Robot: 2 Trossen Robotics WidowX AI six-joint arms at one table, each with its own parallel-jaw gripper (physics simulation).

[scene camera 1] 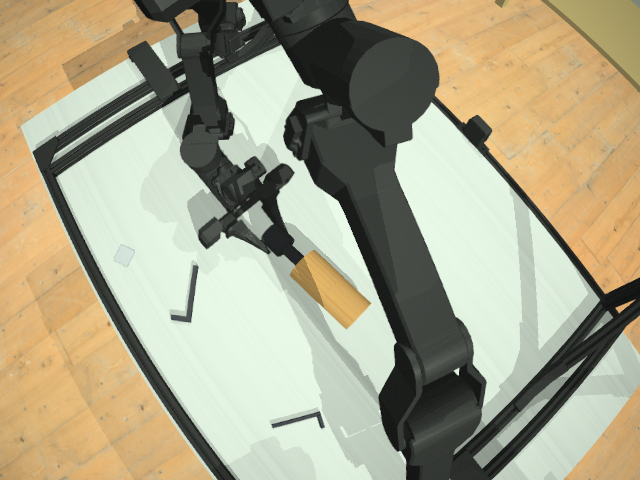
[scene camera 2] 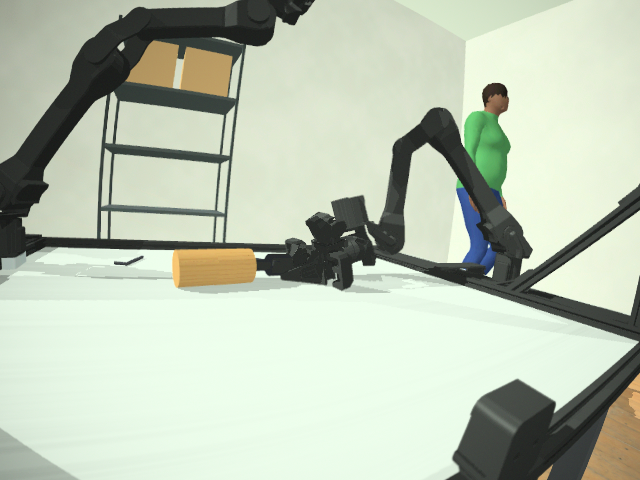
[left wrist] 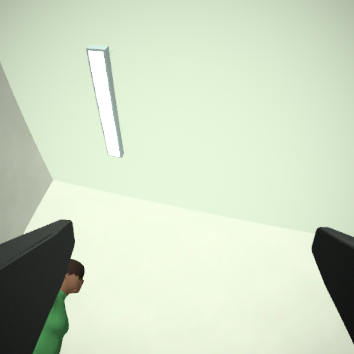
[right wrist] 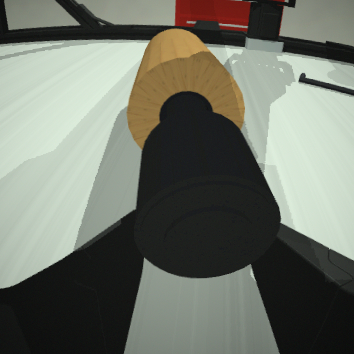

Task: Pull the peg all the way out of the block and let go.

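Seen in the pictures: left gripper, fingertip midpoint: (left wrist: 197, 237); right gripper, fingertip midpoint: (scene camera 1: 279, 245) (scene camera 2: 275, 274) (right wrist: 196, 222); left arm's base, link origin: (scene camera 2: 0, 253) (right wrist: 261, 37); right arm's base, link origin: (scene camera 1: 225, 44) (scene camera 2: 504, 282).
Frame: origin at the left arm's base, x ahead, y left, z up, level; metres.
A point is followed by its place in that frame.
Note:
The block (scene camera 1: 330, 290) {x 0.342, y -0.139, z 0.036 m} (scene camera 2: 214, 267) {x 0.340, y -0.174, z 0.016 m} (right wrist: 172, 46) {x 0.377, y -0.150, z 0.038 m} is a light wooden cylinder lying on its side over the white table. The black peg (scene camera 1: 278, 237) {x 0.458, y -0.137, z 0.030 m} (scene camera 2: 275, 264) {x 0.447, y -0.158, z 0.015 m} (right wrist: 200, 160) {x 0.474, y -0.140, z 0.029 m} has a thick round head and a narrower shaft. The shaft meets the block's end face and its far part is hidden inside. My right gripper (scene camera 1: 275, 241) {x 0.458, y -0.138, z -0.007 m} (right wrist: 196, 222) {x 0.458, y -0.138, z -0.007 m} is shut on the peg's head, one finger on each side. My left gripper (left wrist: 197, 237) {x 0.519, y -0.126, z 0.621 m} is open and empty, raised high above the table, away from the block. In scene camera 2 it is partly cut off at the top.
My left arm (scene camera 1: 392, 222) {x 0.295, y -0.108, z 0.418 m} (scene camera 2: 191, 23) {x 0.277, y -0.121, z 0.387 m} reaches over the table beside the block. Two black angle pieces (scene camera 1: 191, 294) {x 0.488, y 0.024, z -0.011 m} (scene camera 1: 310, 416) {x 0.219, y 0.009, z -0.013 m} and a pale square (scene camera 1: 124, 255) {x 0.623, y 0.078, z -0.016 m} lie on the table. Dark rails (scene camera 1: 93, 273) {x 0.630, y 0.143, z -0.005 m} edge it. A shelf unit (scene camera 2: 170, 153) and a person (scene camera 2: 488, 149) stand beyond.

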